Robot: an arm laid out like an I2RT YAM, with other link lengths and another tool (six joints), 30 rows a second.
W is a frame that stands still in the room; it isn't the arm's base.
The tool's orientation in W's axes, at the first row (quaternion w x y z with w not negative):
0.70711, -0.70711, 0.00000, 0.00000
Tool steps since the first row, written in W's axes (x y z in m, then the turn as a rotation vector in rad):
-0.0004, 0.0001, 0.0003, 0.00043, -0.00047, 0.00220
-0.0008, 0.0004, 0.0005, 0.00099, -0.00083, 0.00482
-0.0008, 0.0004, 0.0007, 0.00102, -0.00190, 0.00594
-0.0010, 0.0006, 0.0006, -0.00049, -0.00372, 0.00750
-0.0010, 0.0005, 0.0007, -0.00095, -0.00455, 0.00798
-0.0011, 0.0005, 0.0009, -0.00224, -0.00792, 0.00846
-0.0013, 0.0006, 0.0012, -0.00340, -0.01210, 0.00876
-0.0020, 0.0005, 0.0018, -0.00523, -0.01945, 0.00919
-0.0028, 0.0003, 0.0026, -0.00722, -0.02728, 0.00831
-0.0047, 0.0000, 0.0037, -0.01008, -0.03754, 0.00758
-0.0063, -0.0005, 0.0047, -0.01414, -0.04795, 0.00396
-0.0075, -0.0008, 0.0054, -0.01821, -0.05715, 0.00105
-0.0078, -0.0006, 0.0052, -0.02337, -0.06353, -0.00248
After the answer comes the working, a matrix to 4 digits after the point.
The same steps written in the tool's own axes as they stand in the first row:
-0.0004, -0.0003, 0.0001, 0.00043, -0.00220, -0.00047
-0.0008, -0.0005, 0.0004, 0.00099, -0.00482, -0.00083
-0.0008, -0.0007, 0.0004, 0.00102, -0.00594, -0.00190
-0.0010, -0.0006, 0.0006, -0.00049, -0.00750, -0.00372
-0.0010, -0.0007, 0.0005, -0.00095, -0.00798, -0.00455
-0.0011, -0.0009, 0.0005, -0.00224, -0.00846, -0.00792
-0.0013, -0.0012, 0.0006, -0.00340, -0.00876, -0.01210
-0.0020, -0.0018, 0.0005, -0.00523, -0.00919, -0.01945
-0.0028, -0.0026, 0.0003, -0.00722, -0.00831, -0.02728
-0.0047, -0.0037, 0.0000, -0.01008, -0.00758, -0.03754
-0.0063, -0.0047, -0.0005, -0.01414, -0.00396, -0.04795
-0.0075, -0.0054, -0.0008, -0.01821, -0.00105, -0.05715
-0.0078, -0.0052, -0.0006, -0.02337, 0.00248, -0.06353

The tool's axes in the first row as the columns of a matrix, in W's axes (rounded; the answer above uses it unrounded):
1.0000, 0.0000, 0.0000
0.0000, 0.0000, 1.0000
0.0000, -1.0000, 0.0000

